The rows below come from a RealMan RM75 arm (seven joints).
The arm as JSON. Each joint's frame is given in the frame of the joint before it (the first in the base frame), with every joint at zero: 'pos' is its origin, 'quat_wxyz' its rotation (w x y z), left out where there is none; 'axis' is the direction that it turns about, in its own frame. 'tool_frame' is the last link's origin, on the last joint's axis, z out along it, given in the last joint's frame.
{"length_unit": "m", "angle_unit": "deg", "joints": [
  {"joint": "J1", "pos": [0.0, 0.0, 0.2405], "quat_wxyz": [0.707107, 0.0, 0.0, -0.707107], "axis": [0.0, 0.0, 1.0]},
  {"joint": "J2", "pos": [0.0, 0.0, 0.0], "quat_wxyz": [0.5, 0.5, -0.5, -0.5], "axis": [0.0, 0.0, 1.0]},
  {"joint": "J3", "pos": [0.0, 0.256, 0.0], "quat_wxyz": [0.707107, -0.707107, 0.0, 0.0], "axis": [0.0, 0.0, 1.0]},
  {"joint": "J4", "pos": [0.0, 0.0, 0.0], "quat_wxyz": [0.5, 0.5, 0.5, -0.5], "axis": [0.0, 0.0, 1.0]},
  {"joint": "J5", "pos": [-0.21, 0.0, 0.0], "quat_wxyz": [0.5, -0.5, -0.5, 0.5], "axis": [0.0, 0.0, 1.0]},
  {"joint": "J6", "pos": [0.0, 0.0, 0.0], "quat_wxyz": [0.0, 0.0, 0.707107, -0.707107], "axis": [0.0, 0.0, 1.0]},
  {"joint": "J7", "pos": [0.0, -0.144, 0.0], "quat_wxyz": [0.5, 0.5, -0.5, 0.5], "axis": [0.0, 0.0, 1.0]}
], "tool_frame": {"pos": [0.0, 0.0, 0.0], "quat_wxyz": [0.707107, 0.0, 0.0, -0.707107]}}
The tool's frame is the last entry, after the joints.
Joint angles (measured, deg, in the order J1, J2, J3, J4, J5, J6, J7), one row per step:
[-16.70, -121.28, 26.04, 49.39, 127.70, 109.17, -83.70]
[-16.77, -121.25, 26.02, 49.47, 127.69, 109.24, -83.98]
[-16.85, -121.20, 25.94, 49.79, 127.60, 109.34, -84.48]
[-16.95, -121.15, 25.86, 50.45, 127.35, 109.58, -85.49]
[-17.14, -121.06, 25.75, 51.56, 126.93, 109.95, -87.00]
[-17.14, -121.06, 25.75, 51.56, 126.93, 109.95, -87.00]
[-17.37, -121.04, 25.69, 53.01, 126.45, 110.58, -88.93]
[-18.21, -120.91, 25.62, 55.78, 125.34, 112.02, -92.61]
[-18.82, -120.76, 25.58, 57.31, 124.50, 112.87, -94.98]
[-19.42, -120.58, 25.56, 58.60, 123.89, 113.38, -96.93]
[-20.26, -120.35, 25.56, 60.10, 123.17, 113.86, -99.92]
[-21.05, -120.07, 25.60, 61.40, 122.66, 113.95, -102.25]
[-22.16, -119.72, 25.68, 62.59, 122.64, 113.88, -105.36]
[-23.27, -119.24, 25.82, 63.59, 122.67, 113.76, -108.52]
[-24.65, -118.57, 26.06, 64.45, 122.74, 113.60, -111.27]
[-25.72, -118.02, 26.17, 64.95, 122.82, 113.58, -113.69]
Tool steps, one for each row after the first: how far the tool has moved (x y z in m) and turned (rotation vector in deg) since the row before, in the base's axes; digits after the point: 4 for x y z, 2 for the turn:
[0.0003, 0.0004, 0.0005, -0.08, -0.05, 0.12]
[0.0004, 0.0009, 0.0015, 0.05, 0.02, 0.21]
[0.0010, 0.0014, 0.0027, 0.06, -0.05, 0.40]
[0.0018, 0.0025, 0.0045, 0.18, 0.00, 0.48]
[0.0000, 0.0000, 0.0000, 0.00, 0.00, 0.00]
[0.0029, 0.0025, 0.0050, -0.01, -0.11, 0.50]
[0.0080, 0.0064, 0.0101, -0.08, -0.34, 0.32]
[0.0055, 0.0042, 0.0062, -0.05, -0.38, 0.19]
[0.0045, 0.0042, 0.0054, 0.04, -0.08, 0.14]
[0.0059, 0.0056, 0.0063, -0.16, -0.26, 0.67]
[0.0048, 0.0056, 0.0057, 0.13, 0.15, 0.47]
[0.0053, 0.0069, 0.0053, -0.37, 0.25, 1.14]
[0.0050, 0.0068, 0.0054, -0.42, 0.26, 1.28]
[0.0061, 0.0081, 0.0060, -0.29, 0.53, 0.70]
[0.0046, 0.0058, 0.0045, -0.40, 0.17, 0.87]

